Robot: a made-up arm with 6 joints.
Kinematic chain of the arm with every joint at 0, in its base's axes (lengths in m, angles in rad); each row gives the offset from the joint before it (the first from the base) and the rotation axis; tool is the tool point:
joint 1: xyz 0 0 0.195 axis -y
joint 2: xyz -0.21 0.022 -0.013 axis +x
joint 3: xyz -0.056 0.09 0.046 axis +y
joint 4: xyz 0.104 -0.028 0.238 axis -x
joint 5: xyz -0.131 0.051 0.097 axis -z
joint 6: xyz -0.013 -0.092 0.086 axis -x
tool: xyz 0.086 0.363 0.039
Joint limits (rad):
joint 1: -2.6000..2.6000
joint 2: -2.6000..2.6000
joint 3: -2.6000..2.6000
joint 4: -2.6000..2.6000
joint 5: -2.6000..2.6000
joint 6: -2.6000..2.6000
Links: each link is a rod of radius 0.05 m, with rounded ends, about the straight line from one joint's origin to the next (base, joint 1, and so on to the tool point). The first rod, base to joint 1, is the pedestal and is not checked.
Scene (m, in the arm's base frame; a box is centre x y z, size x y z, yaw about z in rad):
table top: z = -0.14
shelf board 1: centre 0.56 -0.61 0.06 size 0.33 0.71 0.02 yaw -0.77
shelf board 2: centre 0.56 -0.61 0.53 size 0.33 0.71 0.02 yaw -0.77
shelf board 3: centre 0.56 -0.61 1 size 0.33 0.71 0.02 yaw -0.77
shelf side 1: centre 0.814 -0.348 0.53 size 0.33 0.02 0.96 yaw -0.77
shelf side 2: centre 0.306 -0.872 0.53 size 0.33 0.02 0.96 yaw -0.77
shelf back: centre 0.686 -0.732 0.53 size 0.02 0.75 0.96 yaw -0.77
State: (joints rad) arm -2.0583 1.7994 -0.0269 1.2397 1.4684 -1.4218
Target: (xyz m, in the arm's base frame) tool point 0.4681 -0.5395 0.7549
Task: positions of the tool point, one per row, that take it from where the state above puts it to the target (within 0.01 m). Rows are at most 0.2 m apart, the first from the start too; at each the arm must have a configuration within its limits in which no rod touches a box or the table.
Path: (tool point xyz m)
1: 0.4837 -0.5200 0.3322
2: 0.4020 -0.4366 0.3323
3: 0.3083 -0.3407 0.3227
4: 0.3482 -0.3960 0.4457
5: 0.3542 -0.4171 0.5962
6: 0.3202 -0.3960 0.7549
7: 0.3983 -0.4765 0.7590
8: 0.4681 -0.5395 0.7549

